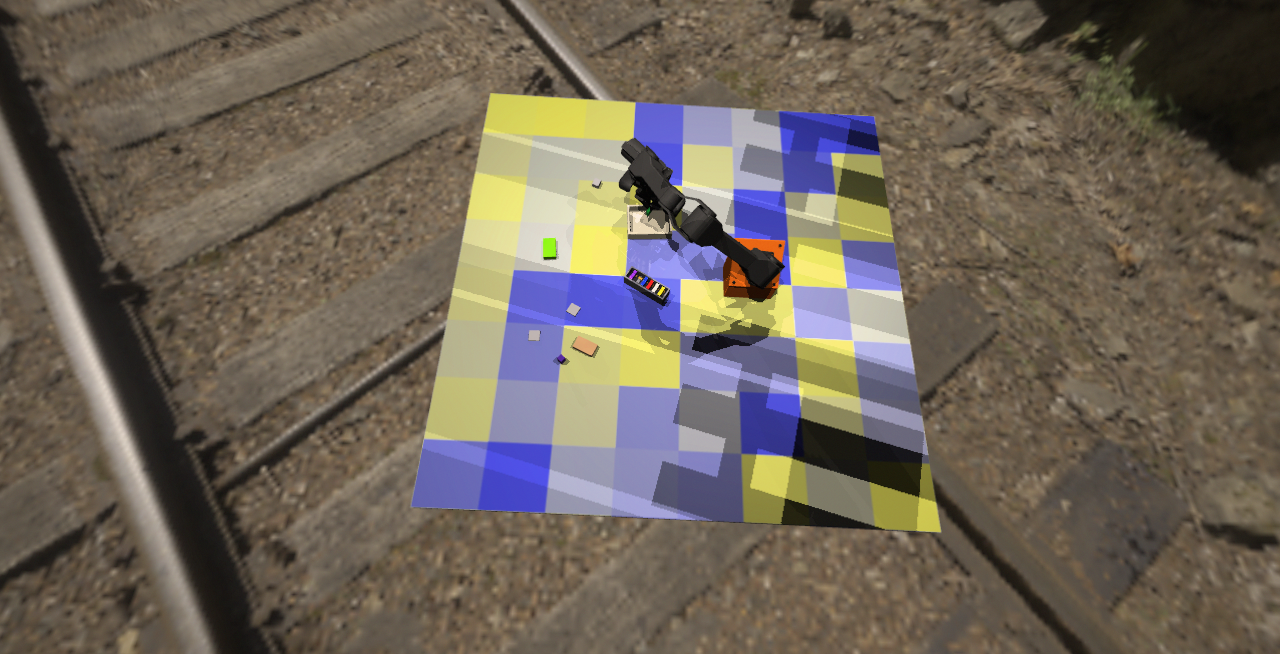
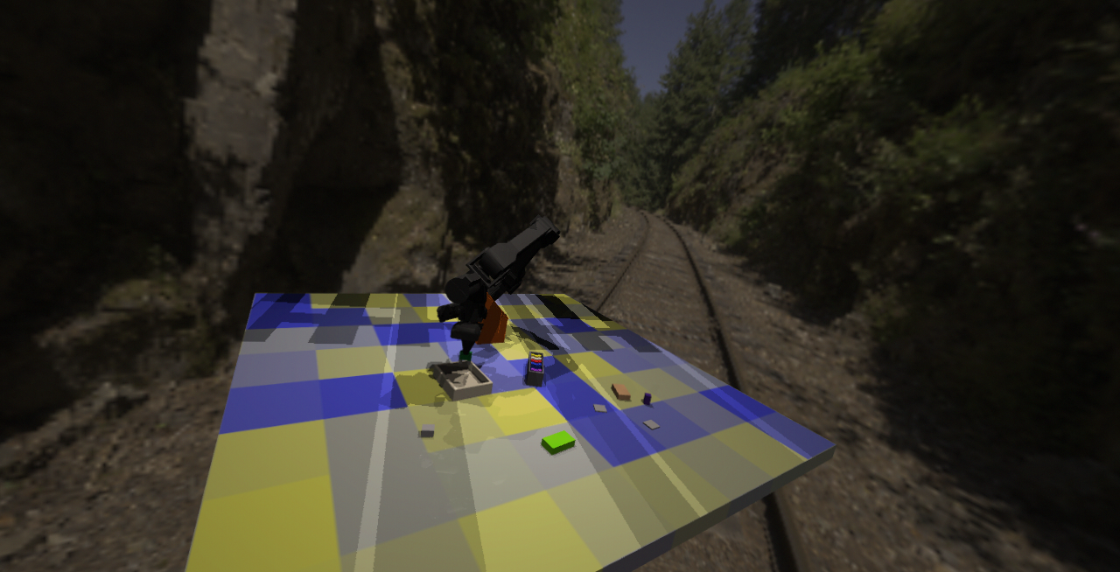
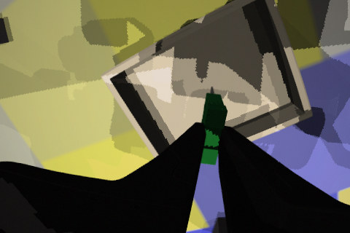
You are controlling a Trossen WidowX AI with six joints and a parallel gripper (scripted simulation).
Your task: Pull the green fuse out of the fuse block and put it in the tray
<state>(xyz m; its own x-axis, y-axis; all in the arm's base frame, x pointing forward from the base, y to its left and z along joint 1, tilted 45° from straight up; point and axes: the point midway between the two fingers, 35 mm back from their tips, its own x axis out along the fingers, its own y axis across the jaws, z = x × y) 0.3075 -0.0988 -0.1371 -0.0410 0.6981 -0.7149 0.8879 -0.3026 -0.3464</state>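
Right now my gripper tip is 10 mm above the green fuse. Also, from my gripper tip: purple fuse 190 mm to the left, 60 mm below, 30 mm ahead; blue fuse 210 mm to the left, 60 mm below; tray 80 mm below.
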